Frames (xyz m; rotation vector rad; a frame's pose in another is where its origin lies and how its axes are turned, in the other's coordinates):
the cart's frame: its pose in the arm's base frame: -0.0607 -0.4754 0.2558 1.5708 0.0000 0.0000
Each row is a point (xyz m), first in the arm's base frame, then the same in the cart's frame.
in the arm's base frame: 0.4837 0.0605 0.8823
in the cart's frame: 0.5444 0.6265 -0.5359
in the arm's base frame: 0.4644 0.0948 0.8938
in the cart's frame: 0.5251 0.6380 -0.5702
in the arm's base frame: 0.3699 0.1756 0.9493
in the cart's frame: 0.4306 0.6935 -0.6510
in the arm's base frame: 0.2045 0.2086 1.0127
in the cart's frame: 0.2652 0.7569 -0.6840
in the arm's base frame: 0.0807 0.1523 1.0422
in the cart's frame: 0.1414 0.7864 -0.6277
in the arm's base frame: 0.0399 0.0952 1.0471
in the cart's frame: 0.1006 0.7913 -0.5706
